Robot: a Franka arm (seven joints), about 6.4 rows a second.
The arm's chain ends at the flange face. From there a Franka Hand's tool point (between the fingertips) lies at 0.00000 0.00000 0.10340 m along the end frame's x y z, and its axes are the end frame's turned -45 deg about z.
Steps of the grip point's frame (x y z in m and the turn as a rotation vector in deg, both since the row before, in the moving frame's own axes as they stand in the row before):
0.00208, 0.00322, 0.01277, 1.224, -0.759, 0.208
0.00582, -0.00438, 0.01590, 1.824, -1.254, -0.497
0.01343, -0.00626, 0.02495, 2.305, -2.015, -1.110
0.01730, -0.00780, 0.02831, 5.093, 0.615, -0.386
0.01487, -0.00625, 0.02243, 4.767, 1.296, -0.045
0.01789, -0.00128, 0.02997, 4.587, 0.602, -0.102
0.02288, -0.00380, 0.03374, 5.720, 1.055, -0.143
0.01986, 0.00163, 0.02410, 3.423, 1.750, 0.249
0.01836, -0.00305, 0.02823, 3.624, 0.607, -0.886
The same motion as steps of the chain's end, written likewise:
0.00628, 0.00140, 0.01280, 0.329, -1.402, 0.208
0.00495, -0.00650, 0.01598, 0.403, -2.176, -0.497
0.01058, -0.01361, 0.02510, 0.205, -3.055, -1.110
0.01245, -0.01049, 0.02872, 4.036, -3.166, -0.386
0.01052, -0.00721, 0.02281, 4.287, -2.454, -0.045
0.01683, -0.00695, 0.03031, 3.669, -2.818, -0.102
0.01945, -0.01024, 0.03427, 4.791, -3.299, -0.143
0.01731, -0.00629, 0.02433, 3.658, -1.183, 0.249
0.01471, -0.00977, 0.02844, 2.992, -2.133, -0.886

